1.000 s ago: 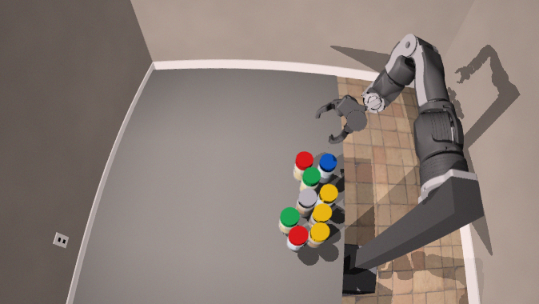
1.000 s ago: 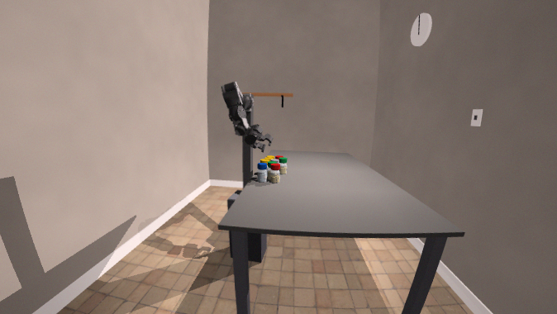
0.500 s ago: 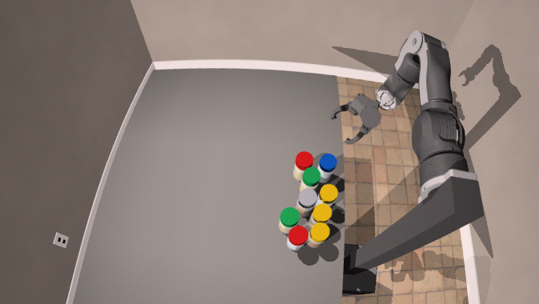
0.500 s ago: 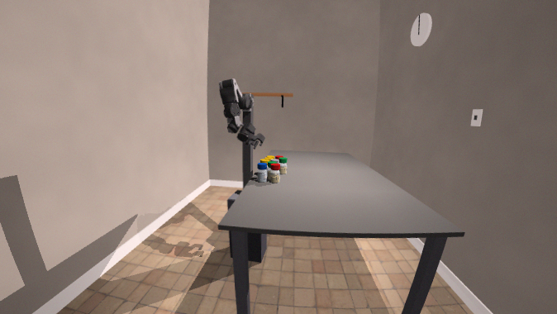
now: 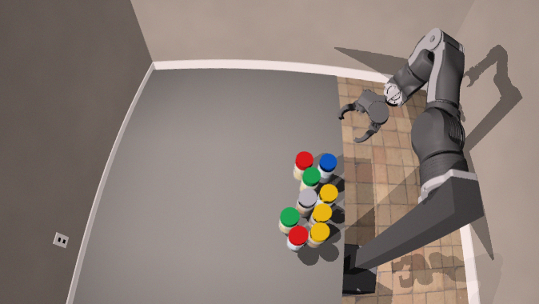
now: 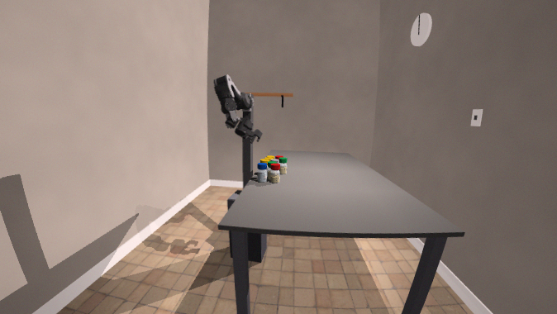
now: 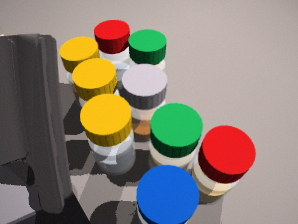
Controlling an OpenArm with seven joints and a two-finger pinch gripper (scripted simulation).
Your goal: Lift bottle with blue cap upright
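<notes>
Now: the yellow-capped bottle 20 cm below my hand, 13 cm to the left of it and 2 cm ahead of it. From my hand the other things lie so: red-capped bottle (27 cm to the left, 20 cm below, 9 cm ahead); grey-capped bottle (20 cm below, 15 cm to the left, 8 cm ahead).
</notes>
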